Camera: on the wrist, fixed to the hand. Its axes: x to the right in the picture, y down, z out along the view.
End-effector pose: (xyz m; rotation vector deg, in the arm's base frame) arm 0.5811 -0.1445 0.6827 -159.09 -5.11 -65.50
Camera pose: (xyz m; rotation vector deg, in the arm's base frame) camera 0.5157 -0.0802 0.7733 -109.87 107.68 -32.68
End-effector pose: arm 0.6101 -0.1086 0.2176 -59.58 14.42 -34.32
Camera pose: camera 0.5502 -0.2208 0.2388 -46.89 56.34 50.80
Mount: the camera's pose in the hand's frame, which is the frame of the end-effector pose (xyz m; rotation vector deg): 0.0175 -0.0800 -0.0996 -16.10 -2.58 89.26
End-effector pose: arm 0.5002 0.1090 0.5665 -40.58 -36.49 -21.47
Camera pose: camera 0.5126 -0.0191 0.5582 -72.43 3.61 58.03
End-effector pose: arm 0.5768 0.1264 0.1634 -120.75 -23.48 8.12
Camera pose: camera 0.6003 0.0922 0.2855 -126.49 75.85 59.80
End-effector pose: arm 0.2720 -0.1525 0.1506 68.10 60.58 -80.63
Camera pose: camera 0.2062 -0.0456 0.1211 70.14 3.24 -2.50
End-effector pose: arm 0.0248 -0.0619 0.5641 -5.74 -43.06 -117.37
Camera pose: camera -0.0273 -0.0981 0.4518 -37.70 -10.72 -35.65
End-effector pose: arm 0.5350 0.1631 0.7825 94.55 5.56 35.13
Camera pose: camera 0.5283 0.2744 0.7177 68.58 -77.52 92.64
